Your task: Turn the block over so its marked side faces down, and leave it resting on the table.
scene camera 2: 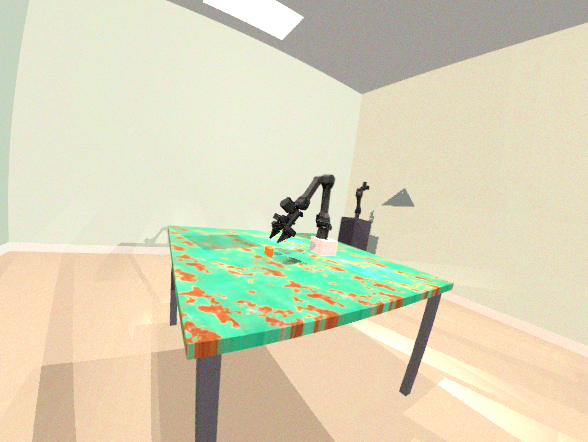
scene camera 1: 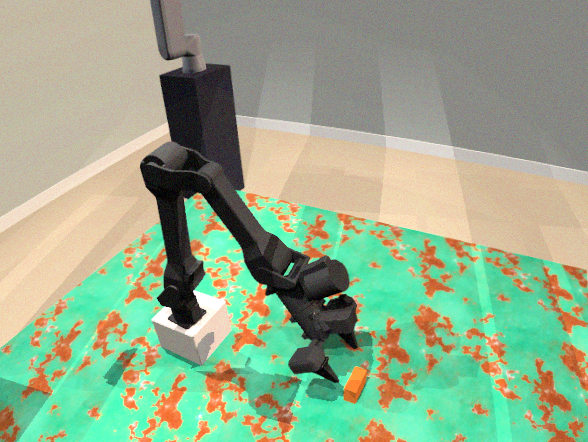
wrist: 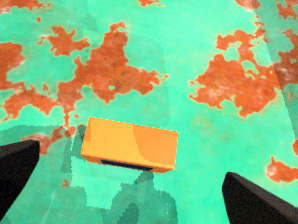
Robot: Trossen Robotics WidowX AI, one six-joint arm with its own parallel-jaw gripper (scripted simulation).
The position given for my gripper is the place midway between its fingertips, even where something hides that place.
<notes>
My gripper (scene camera 1: pixel 347 364) is open and holds nothing. Also in view: an orange block (wrist: pixel 107 142).
My gripper is seen too in the wrist view (wrist: pixel 133 166).
</notes>
